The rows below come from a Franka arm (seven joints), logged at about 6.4 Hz.
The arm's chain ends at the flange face. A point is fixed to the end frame.
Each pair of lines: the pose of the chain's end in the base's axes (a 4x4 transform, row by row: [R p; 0 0 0 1], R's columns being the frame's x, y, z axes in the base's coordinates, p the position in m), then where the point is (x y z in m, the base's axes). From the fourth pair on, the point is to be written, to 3 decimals.
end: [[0.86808 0.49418 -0.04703 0.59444], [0.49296 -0.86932 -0.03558 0.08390], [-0.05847 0.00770 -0.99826 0.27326], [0 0 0 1]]
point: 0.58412 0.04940 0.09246
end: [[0.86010 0.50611 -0.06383 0.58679], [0.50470 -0.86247 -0.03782 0.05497], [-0.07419 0.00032 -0.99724 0.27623], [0 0 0 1]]
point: 0.57381 0.02004 0.09568
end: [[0.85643 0.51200 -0.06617 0.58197], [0.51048 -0.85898 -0.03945 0.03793], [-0.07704 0.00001 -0.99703 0.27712], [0 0 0 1]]
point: 0.56876 0.00269 0.09665
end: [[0.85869 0.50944 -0.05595 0.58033], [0.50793 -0.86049 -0.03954 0.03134], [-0.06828 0.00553 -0.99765 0.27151], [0 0 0 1]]
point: 0.569 -0.004 0.091
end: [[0.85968 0.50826 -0.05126 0.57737], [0.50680 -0.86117 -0.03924 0.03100], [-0.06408 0.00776 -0.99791 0.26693], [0 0 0 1]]
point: 0.567 -0.004 0.086
